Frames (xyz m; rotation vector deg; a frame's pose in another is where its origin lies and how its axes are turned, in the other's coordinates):
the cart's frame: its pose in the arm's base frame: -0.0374 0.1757 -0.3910 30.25 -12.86 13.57
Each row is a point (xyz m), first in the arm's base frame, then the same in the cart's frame.
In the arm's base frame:
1: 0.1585 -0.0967 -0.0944
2: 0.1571 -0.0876 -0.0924
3: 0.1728 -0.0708 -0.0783
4: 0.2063 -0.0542 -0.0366
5: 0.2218 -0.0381 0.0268
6: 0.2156 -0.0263 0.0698
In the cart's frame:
1: 0.2213 -0.1439 0.3618
2: 0.2220 -0.1349 0.3589
3: 0.2435 -0.1186 0.3597
4: 0.2893 -0.0945 0.3811
5: 0.3238 -0.0556 0.4237
6: 0.3315 -0.0238 0.4546

